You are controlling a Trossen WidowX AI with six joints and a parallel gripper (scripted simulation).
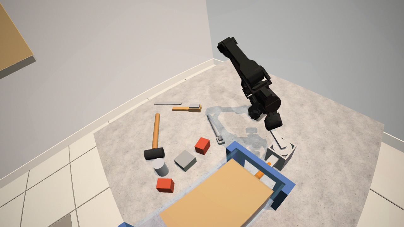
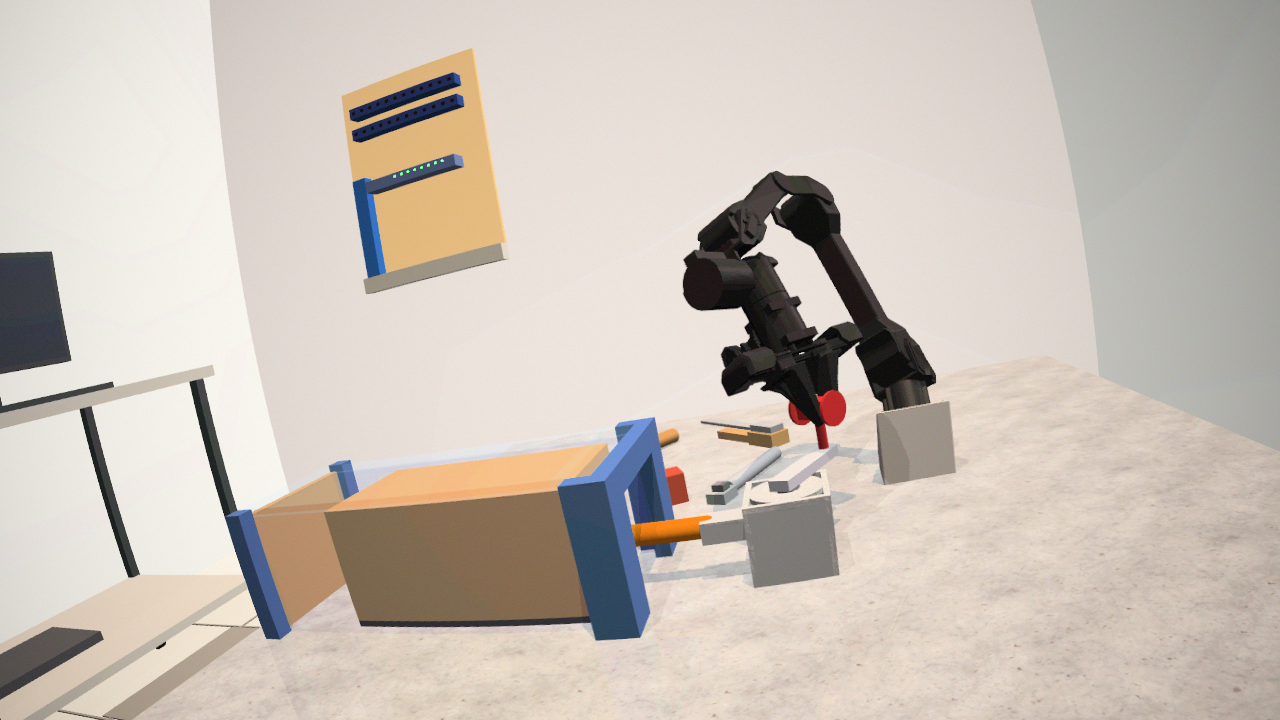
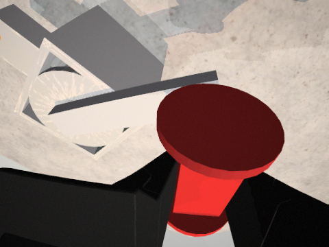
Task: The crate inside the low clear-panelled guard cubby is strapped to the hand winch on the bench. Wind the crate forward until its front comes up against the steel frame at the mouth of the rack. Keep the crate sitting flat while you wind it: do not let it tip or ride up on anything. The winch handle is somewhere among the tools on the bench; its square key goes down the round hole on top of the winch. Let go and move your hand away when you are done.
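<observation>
My gripper tip is 30 mm short of the crank handle, 20 mm to the right of it and 30 mm above it. From my gripper tip the other things lie so: blue steel frame (210 mm ahead, 90 mm to the left, 30 mm below); then red knob (10 mm ahead, 10 mm to the right); then grey winch (40 mm ahead, 70 mm to the left, 100 mm below).
</observation>
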